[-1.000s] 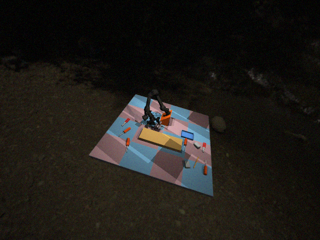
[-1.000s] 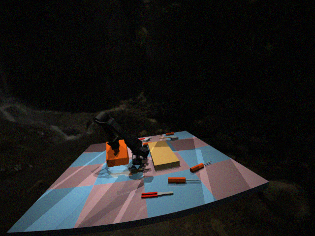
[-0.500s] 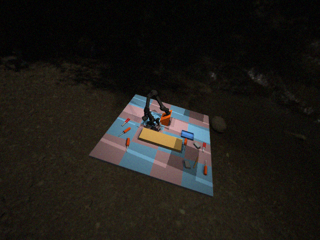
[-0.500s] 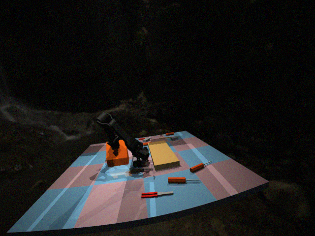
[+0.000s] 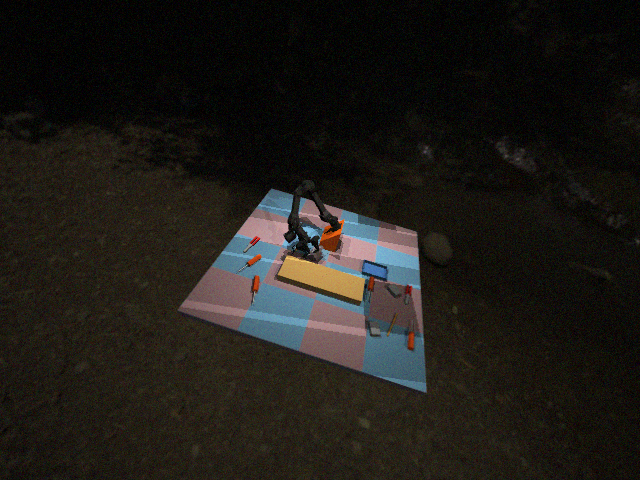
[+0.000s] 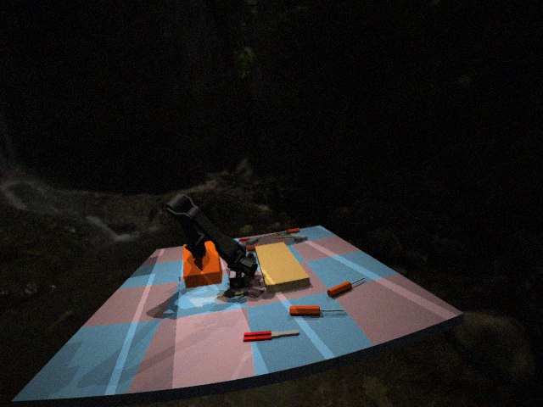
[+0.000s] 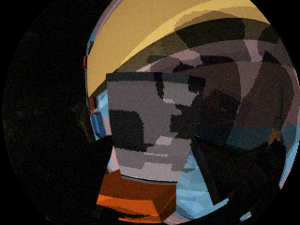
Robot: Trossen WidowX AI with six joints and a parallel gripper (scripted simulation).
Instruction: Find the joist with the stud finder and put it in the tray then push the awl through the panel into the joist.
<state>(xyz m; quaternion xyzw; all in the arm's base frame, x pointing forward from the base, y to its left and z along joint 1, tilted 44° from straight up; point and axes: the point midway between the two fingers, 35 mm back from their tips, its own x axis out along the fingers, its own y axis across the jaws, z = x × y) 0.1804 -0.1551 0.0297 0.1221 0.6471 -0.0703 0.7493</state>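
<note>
My gripper tip is now 1 cm past the stud finder, 2 cm to the right of it and 2 cm above it. Also, from my gripper tip: awl 1 cm behind, 13 cm to the right, 4 cm below; then blue tray 2 cm behind, 42 cm to the left, 3 cm below.
</note>
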